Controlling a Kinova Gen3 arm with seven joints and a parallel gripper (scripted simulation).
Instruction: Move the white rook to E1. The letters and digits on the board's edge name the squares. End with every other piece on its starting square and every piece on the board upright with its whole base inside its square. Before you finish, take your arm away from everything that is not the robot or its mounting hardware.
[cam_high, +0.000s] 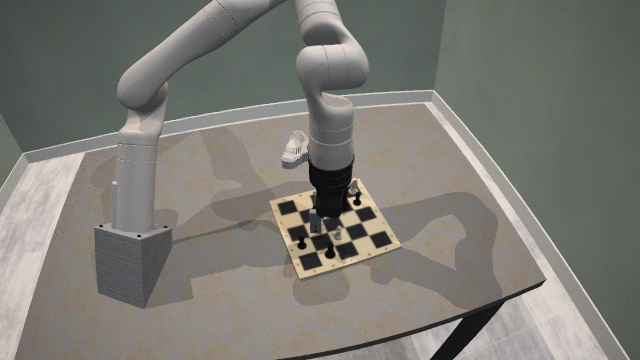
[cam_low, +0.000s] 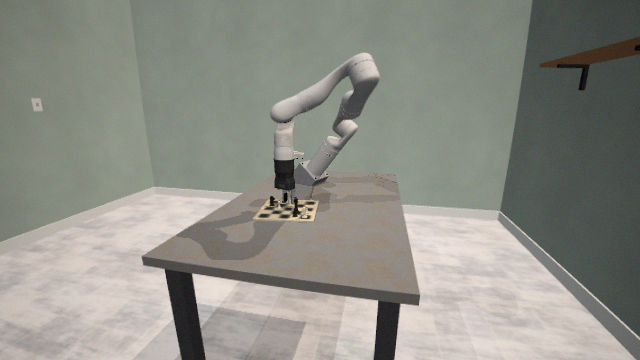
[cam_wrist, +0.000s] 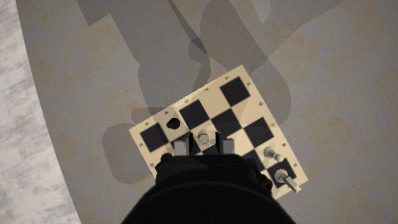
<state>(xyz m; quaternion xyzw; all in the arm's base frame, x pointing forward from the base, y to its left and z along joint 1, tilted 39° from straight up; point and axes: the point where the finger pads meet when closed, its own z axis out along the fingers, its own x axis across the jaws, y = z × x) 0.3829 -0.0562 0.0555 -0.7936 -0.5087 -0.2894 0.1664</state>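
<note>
Right now the rook is 20 mm below my hand. From my hand the other things lie so: small chessboard: 40 mm ahead, 10 mm to the left, 40 mm below.
</note>
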